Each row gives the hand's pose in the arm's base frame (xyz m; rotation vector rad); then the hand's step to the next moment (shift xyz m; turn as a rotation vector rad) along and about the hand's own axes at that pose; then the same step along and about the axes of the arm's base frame.
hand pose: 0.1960 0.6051 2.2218 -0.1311 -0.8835 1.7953
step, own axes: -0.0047 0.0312 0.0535 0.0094 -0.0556 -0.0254
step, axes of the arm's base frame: -0.0479 -0.0353 0.0176 0.0512 0.0288 0.0192
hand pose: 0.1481 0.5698 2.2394 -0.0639 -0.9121 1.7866
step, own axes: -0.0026 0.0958 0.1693 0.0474 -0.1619 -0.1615
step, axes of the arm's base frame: -0.1508 -0.1070 0.0605 0.1804 0.1483 0.0016
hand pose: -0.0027 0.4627 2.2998 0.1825 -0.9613 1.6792
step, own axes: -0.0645 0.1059 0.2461 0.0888 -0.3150 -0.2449
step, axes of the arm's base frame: -0.1554 -0.2160 0.0717 0.3279 0.2396 0.0466
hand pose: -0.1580 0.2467 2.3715 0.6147 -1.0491 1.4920
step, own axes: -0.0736 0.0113 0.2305 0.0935 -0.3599 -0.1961
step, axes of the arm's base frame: -0.0365 -0.2359 0.0414 0.3614 0.1971 0.0852
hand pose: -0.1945 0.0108 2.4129 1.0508 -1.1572 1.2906
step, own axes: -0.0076 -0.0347 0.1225 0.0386 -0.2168 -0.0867
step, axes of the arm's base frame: 0.0305 -0.1233 0.0121 0.2175 0.0851 0.0383
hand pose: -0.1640 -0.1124 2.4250 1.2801 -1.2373 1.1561
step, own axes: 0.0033 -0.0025 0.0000 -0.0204 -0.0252 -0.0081
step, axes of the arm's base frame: 0.0026 -0.0002 0.0032 0.0245 0.0097 -0.0205
